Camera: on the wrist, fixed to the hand. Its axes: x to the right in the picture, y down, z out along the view.
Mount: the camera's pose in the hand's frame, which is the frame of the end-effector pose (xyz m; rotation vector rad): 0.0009 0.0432 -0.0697 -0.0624 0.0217 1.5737
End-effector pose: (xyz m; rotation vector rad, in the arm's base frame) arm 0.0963 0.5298 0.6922 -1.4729 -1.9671 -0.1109
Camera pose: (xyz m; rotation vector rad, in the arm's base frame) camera 0.1659 0.5153 0.7330 -2.5515 -0.3466 0.4883
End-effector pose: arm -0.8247 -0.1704 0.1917 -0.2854 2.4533 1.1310
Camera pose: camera -0.8609 -0.1955 0.2609 -1.5583 -1.9706 -1.3218
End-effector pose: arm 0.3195 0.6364 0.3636 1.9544 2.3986 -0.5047
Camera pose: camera 0.3742 0.6621 0.4190 2.8622 0.3000 -0.2436
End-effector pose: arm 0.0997 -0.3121 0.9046 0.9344 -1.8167 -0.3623
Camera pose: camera 0.1424 -0.2728 0.9625 -0.6650 -1.9424 0.5762
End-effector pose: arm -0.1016 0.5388 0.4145 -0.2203 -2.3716 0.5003
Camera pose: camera -0.0549 0.5989 0.4450 -2.1066 -1.7203 1.0404
